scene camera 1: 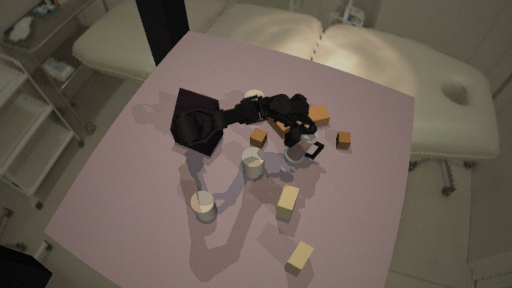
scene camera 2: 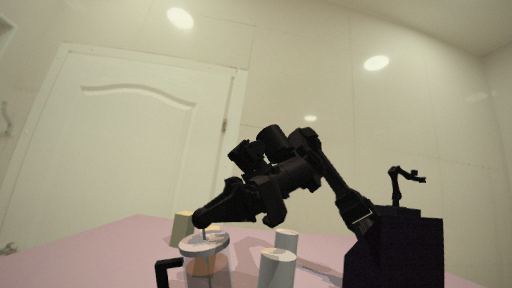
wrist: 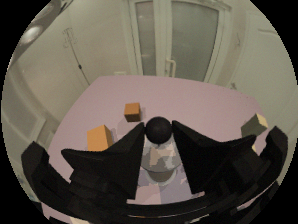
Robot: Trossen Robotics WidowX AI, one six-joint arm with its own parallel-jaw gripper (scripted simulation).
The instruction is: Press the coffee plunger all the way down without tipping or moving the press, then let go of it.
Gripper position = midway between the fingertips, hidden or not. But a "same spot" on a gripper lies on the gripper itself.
my gripper: scene camera 1; scene camera 2 198, 217; wrist
same spot on my gripper: (wrist: 232, 166) = (scene camera 1: 299, 124)
